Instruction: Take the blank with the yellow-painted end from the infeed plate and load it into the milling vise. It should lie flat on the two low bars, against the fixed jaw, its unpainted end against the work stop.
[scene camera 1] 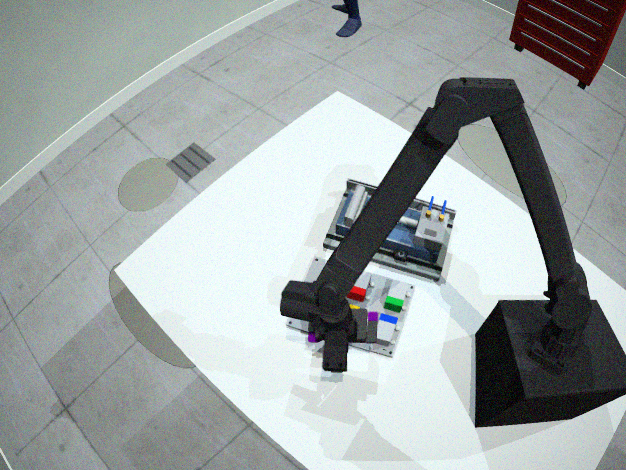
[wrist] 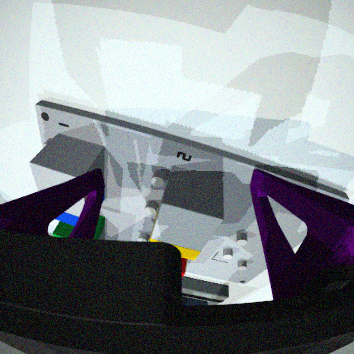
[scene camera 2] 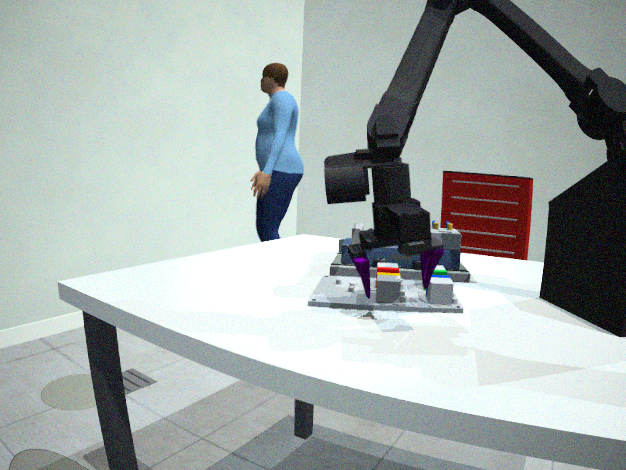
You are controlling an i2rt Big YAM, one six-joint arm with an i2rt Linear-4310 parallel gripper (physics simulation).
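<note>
The yellow-ended blank (scene camera 1: 354, 307) (scene camera 2: 388, 288) (wrist: 190, 225) lies on the infeed plate (scene camera 1: 381, 349) (scene camera 2: 328, 293) (wrist: 85, 127), its grey unpainted end toward scene camera 2. My gripper (scene camera 1: 342, 326) (scene camera 2: 397, 291) (wrist: 176, 176) is open and empty, its purple fingers low over the plate, one on each side of this blank and apart from it. In scene camera 2, one fingertip is close beside the blue-ended blank (scene camera 1: 388, 318) (scene camera 2: 439, 290) (wrist: 70, 150); I cannot tell if they touch. The milling vise (scene camera 1: 404, 240) (scene camera 2: 394, 255) stands behind the plate; my arm hides its middle in scene camera 1.
A red-ended blank (scene camera 1: 357, 293) (scene camera 2: 387, 269) (wrist: 184, 266) lies behind the yellow-ended one. A green-ended blank (scene camera 1: 393, 303) (scene camera 2: 439, 272) (wrist: 77, 230) lies behind the blue-ended one. Small pegs stand on the plate. A person (scene camera 2: 278, 136) stands beyond the table.
</note>
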